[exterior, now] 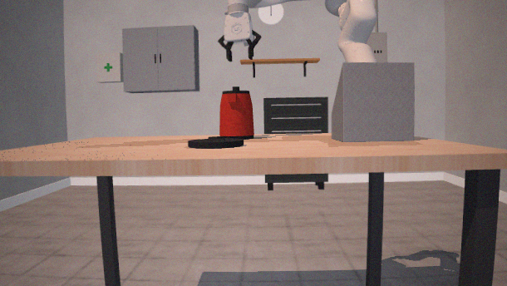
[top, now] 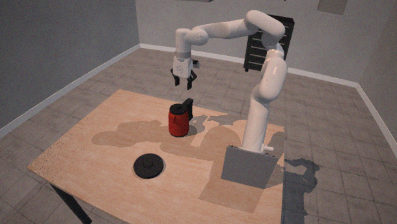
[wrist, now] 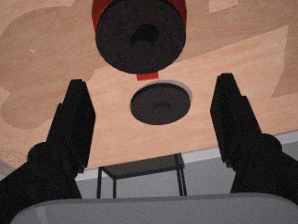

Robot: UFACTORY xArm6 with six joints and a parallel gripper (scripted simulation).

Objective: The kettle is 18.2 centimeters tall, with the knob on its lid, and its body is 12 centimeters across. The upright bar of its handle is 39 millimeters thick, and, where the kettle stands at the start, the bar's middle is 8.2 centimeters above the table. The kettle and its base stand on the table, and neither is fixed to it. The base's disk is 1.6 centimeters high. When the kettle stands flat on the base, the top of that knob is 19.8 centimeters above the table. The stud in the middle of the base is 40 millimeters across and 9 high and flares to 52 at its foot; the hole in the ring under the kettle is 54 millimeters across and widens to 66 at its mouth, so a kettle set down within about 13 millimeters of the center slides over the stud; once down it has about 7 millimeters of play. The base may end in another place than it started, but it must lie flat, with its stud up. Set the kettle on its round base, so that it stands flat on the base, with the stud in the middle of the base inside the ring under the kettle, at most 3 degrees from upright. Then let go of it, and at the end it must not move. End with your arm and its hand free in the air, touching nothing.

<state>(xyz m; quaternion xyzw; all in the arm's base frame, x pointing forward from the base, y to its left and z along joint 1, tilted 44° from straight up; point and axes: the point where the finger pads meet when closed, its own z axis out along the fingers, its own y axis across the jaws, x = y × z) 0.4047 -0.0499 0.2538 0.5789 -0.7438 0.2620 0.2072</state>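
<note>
Right now my hand is 10 mm short of the red kettle, 10 mm to the right of it and 210 mm above it. Round my hand: black round base: 60 mm ahead, 340 mm to the left, 280 mm below.
</note>
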